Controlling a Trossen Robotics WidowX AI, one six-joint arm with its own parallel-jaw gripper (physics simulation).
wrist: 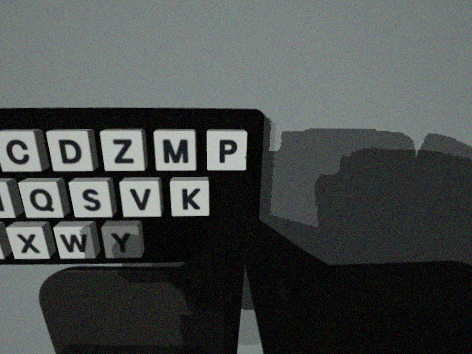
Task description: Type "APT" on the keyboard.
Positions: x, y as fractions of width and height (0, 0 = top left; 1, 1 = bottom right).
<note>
In view: the gripper (0.52, 0.64), a p key (0.48, 0.42), a m key (0.37, 0.42) and a y key (0.26, 0.68).
</note>
